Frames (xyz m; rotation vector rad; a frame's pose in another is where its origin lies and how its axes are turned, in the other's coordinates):
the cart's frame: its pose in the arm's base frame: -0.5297 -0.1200 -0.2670 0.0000 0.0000 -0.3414
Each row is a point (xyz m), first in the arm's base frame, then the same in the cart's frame.
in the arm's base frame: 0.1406 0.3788 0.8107
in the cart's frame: 0.4646 0.6944 1.0777
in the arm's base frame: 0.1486 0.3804 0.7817
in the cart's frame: 0.4716 0.6986 1.0487
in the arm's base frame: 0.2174 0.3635 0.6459
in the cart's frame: 0.5421 0.7057 0.9129
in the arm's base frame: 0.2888 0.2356 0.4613
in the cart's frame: 0.6522 0.6091 0.7283
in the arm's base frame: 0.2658 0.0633 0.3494
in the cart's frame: 0.6882 0.4391 0.6164
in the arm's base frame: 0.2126 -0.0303 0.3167
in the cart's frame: 0.6694 0.3331 0.5837
